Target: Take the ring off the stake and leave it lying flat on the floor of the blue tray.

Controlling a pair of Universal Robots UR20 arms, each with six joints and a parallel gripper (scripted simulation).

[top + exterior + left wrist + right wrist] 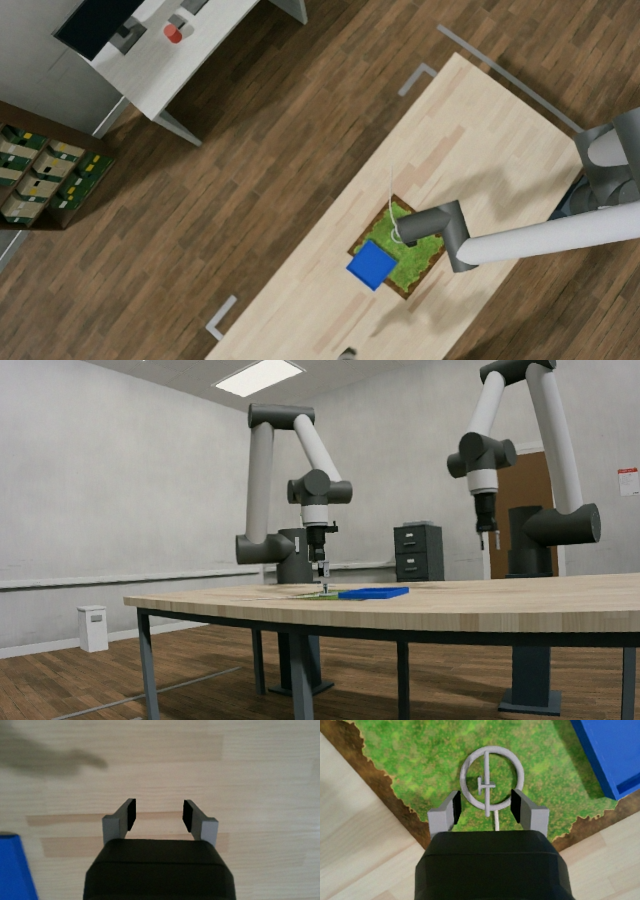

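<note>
The grey stake lies 1 cm behind my right hand and 7 cm below it. The rest, counted from my right hand: green mat 3 cm behind, 7 cm to the left, 11 cm below; blue tray 5 cm ahead, 23 cm to the left, 8 cm below; grey ring 1 cm to the left, 9 cm below.
</note>
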